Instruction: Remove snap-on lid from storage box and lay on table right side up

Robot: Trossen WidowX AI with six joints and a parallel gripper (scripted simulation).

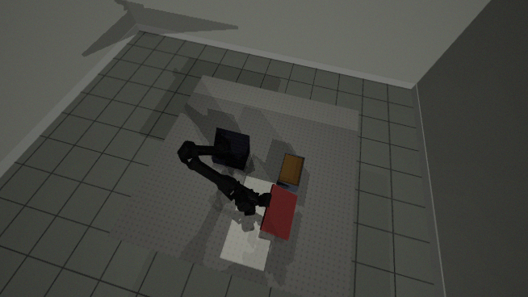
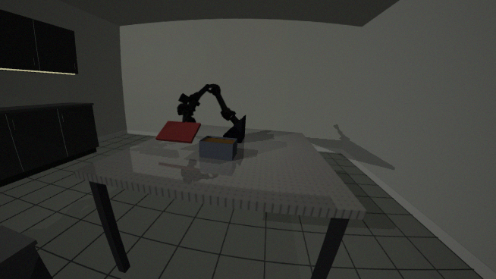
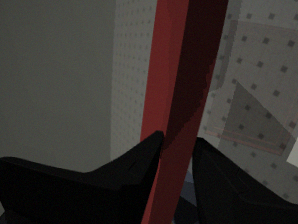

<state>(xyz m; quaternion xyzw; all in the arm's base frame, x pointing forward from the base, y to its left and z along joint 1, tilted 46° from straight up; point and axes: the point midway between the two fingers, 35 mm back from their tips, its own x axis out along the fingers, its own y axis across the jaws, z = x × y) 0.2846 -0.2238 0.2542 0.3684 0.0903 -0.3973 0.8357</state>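
Right now my gripper tip is 70 mm short of the red lid, 10 mm to the left of it and 40 mm above it. Round my gripper tip: blue storage box: 110 mm ahead, 260 mm to the left, 120 mm below.
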